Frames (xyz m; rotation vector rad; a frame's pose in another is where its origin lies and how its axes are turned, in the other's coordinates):
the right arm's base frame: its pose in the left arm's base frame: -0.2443 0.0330 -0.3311 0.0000 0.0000 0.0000
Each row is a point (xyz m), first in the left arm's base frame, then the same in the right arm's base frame.
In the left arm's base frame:
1: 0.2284 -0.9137 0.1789
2: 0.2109 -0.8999 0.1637
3: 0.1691 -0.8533 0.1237
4: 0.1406 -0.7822 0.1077
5: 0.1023 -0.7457 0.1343
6: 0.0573 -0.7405 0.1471
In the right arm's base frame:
1: 0.4727 -0.9467 0.5100
2: 0.4552 -0.9329 0.4948
3: 0.4134 -0.8863 0.4548
4: 0.3849 -0.8152 0.4388
5: 0.3466 -0.7787 0.4654
6: 0.3016 -0.7735 0.4782

